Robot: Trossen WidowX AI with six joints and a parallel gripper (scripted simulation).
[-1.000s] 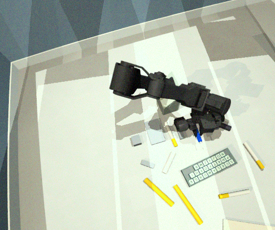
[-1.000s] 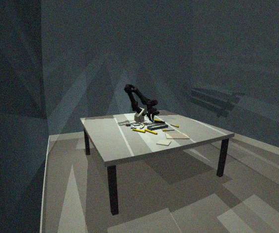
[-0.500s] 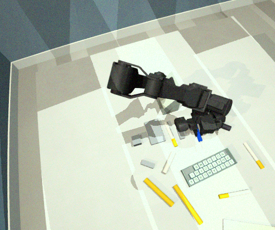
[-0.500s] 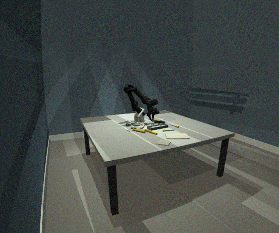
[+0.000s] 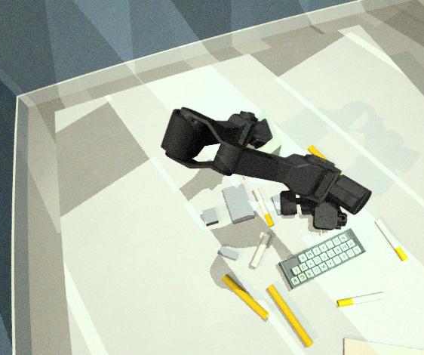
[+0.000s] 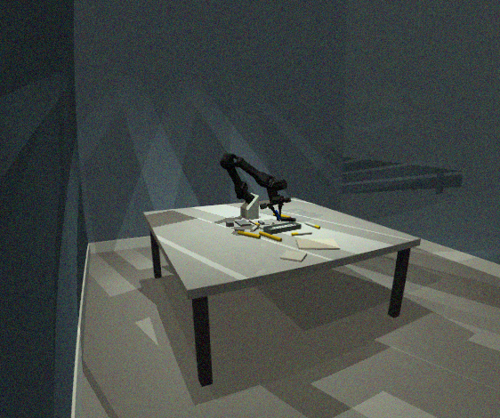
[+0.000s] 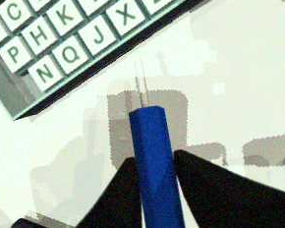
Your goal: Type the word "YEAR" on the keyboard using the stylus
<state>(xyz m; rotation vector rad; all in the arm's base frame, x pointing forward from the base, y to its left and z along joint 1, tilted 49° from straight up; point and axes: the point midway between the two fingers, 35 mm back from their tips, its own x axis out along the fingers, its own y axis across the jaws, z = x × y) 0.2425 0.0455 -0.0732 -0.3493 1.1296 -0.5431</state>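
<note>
My gripper tip is 10 mm short of the blue pen. Round my gripper tip: white stick (40 mm ahead, 170 mm to the right, 40 mm below); then paper sheet (400 mm ahead, 30 mm to the left, 50 mm below); then dark grey rod (70 mm behind, 90 mm to the left, 40 mm below).
</note>
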